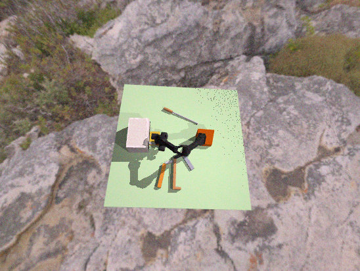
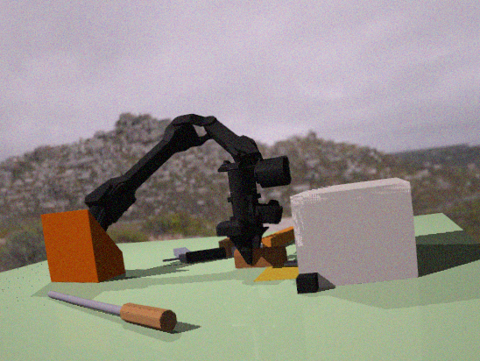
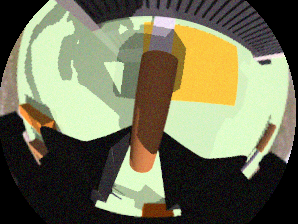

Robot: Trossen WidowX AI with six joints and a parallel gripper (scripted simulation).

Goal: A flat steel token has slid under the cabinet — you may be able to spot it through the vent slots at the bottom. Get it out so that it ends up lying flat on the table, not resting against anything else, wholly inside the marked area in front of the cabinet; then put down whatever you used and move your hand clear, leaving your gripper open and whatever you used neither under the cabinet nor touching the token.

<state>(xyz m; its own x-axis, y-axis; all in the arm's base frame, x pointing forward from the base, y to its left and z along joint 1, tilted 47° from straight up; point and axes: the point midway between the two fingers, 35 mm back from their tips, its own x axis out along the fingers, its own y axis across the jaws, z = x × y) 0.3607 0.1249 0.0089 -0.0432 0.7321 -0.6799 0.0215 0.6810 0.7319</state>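
My gripper tip is now 26 cm past the grey bar and 15 cm to the right of it. Also, from my gripper tip: grey token 26 cm ahead, 4 cm to the right; orange bar 3 cm behind, 31 cm to the left, 1 cm above.
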